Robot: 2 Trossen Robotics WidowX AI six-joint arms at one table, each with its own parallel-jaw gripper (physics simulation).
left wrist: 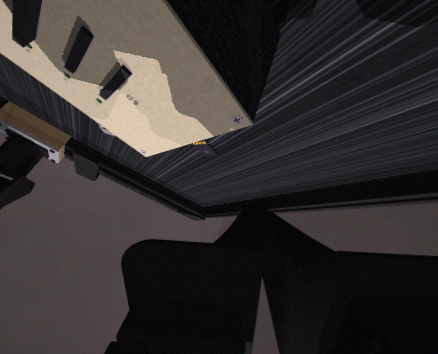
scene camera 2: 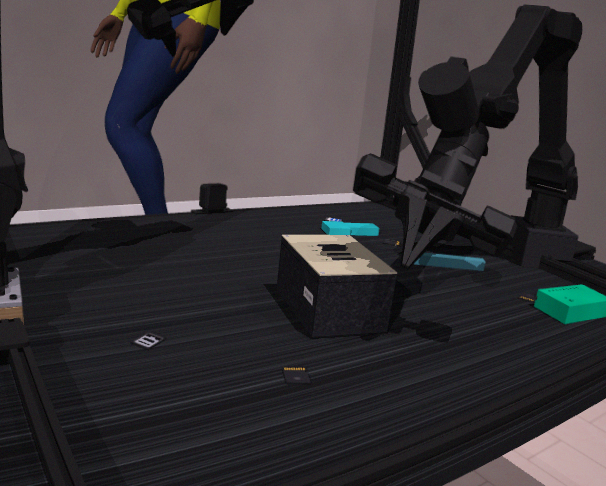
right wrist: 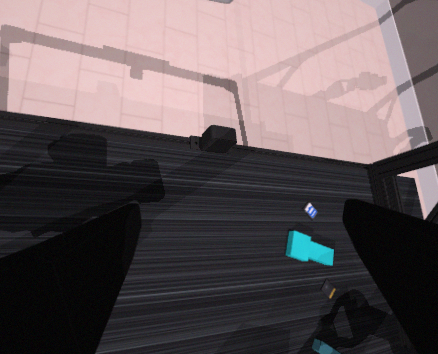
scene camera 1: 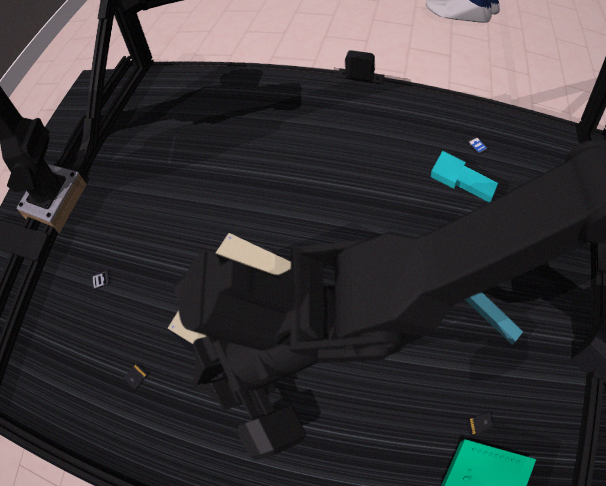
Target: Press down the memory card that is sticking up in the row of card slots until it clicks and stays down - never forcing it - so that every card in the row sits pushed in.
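Where they show: left gripper, fingertip midpoint: [left wrist: 253, 211] [scene camera 2: 404, 267] [scene camera 1: 197, 385]; right gripper, fingertip midpoint: [scene camera 2: 198, 44] [right wrist: 242, 212]; left arm's base at its link origin: [scene camera 2: 543, 225]; right arm's base at its link origin: [left wrist: 29, 144] [scene camera 1: 46, 190].
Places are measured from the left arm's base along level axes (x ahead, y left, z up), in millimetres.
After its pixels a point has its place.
Observation:
The card box [scene camera 2: 330, 299] @(z -19, x 419, y 392 mm) has a beige top [scene camera 1: 253, 255] @(z 11, x 435, y 262 mm) [left wrist: 158, 105] @(z 11, x 387, y 352 mm) with a row of dark slots [scene camera 2: 337, 253] @(z 13, x 411, y 324 mm). The left wrist view shows two dark cards [left wrist: 77, 46] @(z 13, x 405, y 321 mm) [left wrist: 113, 81] @(z 13, x 401, y 337 mm) in their slots. I cannot tell how far each one stands up. My left gripper [scene camera 2: 409, 262] @(z 33, x 348, y 413 mm) [left wrist: 253, 211] @(z 33, x 348, y 413 mm) is shut and empty. It points down just past the box's right edge, off the slot row. Its arm [scene camera 1: 407, 275] @(z 258, x 227, y 257 mm) hides most of the box in scene camera 1. My right gripper [right wrist: 242, 212] @(z 245, x 632, y 106 mm) is open and empty, high over the back of the table.
Loose cards lie on the table [scene camera 1: 100, 280] @(z -67, x 610, y 441 mm) [scene camera 1: 136, 375] @(z -66, x 452, y 479 mm) [scene camera 1: 479, 423] @(z -66, x 99, y 205 mm) [scene camera 1: 478, 145] @(z -66, x 377, y -127 mm) [scene camera 2: 296, 373] @(z -66, x 452, y 479 mm). Two teal blocks [scene camera 1: 462, 175] @(z -53, x 356, y -47 mm) [scene camera 1: 494, 315] @(z -52, x 185, y 90 mm) and a green box [scene camera 1: 489, 465] @(z -41, x 51, y 242 mm) lie at the right. A black block [scene camera 1: 359, 65] @(z -28, x 608, y -93 mm) sits on the back edge. A person [scene camera 2: 147, 121] stands behind the table.

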